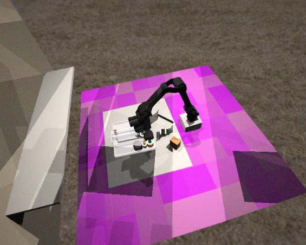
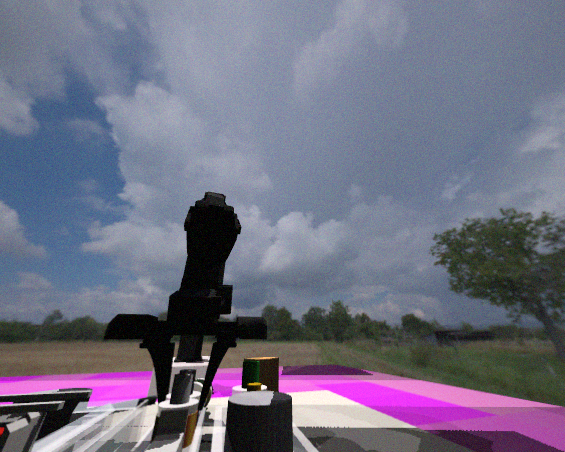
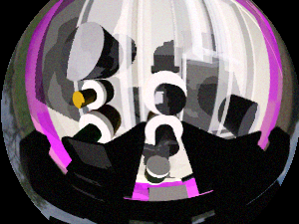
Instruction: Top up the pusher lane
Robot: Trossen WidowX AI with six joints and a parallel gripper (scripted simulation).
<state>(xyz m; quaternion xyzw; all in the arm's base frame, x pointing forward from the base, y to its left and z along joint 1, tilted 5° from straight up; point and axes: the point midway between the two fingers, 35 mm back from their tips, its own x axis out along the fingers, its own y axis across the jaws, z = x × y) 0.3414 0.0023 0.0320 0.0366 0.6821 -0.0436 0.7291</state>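
The pusher lane is 14 cm ahead of my gripper tip, 4 cm to the right of it and 1 cm below it. From my gripper tip the other things lie so: brown box: 15 cm behind, 14 cm to the left, 1 cm above; then black rod: 17 cm behind, 11 cm to the right, 2 cm below; then red mark: 22 cm ahead, 6 cm to the right, 4 cm above.
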